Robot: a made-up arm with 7 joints. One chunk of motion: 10 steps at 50 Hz.
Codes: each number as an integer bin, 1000 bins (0 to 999) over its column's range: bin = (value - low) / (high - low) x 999, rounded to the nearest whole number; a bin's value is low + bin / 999 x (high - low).
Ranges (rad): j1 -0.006..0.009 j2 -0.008..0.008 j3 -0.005..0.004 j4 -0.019..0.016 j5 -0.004..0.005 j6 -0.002..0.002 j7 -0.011..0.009
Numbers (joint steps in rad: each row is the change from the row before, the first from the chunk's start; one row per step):
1: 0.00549 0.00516 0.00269 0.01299 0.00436 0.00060 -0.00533
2: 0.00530 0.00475 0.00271 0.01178 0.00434 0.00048 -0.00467
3: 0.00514 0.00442 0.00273 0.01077 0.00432 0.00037 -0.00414
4: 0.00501 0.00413 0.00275 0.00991 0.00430 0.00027 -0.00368
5: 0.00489 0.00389 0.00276 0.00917 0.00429 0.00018 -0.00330
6: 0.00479 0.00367 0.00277 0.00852 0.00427 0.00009 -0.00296
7: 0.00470 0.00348 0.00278 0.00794 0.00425 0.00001 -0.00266
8: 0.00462 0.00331 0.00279 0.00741 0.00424 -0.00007 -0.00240
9: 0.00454 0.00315 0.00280 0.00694 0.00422 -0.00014 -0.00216
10: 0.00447 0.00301 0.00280 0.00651 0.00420 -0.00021 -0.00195
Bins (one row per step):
1: 765 822 854 913 928 649 283
2: 753 796 856 879 926 619 316
3: 742 775 858 850 924 592 343
4: 733 757 860 825 921 567 366
5: 725 742 861 804 920 544 385
6: 719 729 862 785 918 522 402
7: 713 717 864 769 916 502 417
8: 707 706 865 754 915 482 430
9: 702 696 866 740 912 465 442
10: 697 687 866 728 910 447 452

